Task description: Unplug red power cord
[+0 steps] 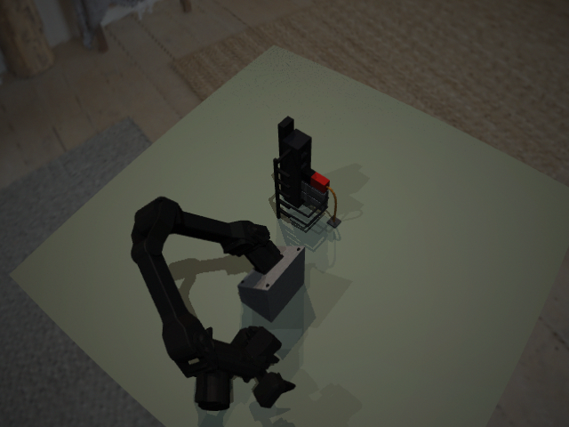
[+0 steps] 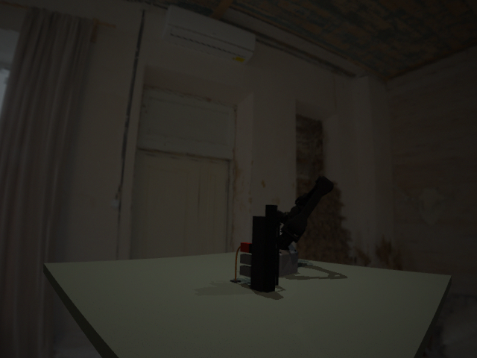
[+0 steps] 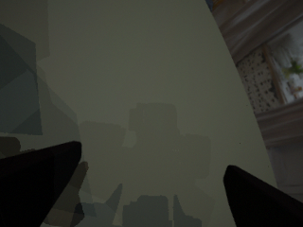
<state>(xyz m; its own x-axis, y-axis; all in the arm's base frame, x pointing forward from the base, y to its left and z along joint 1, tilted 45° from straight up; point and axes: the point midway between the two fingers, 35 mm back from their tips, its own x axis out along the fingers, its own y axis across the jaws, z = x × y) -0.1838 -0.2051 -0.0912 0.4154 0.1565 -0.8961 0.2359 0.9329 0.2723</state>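
My gripper tip is 440 mm short of the red plug, 320 mm to the right of it and 10 mm above it. Also, from my gripper tip: dark anchor block 450 mm ahead, 250 mm to the left, 160 mm below; then black post 430 mm ahead, 420 mm to the left, 10 mm below.
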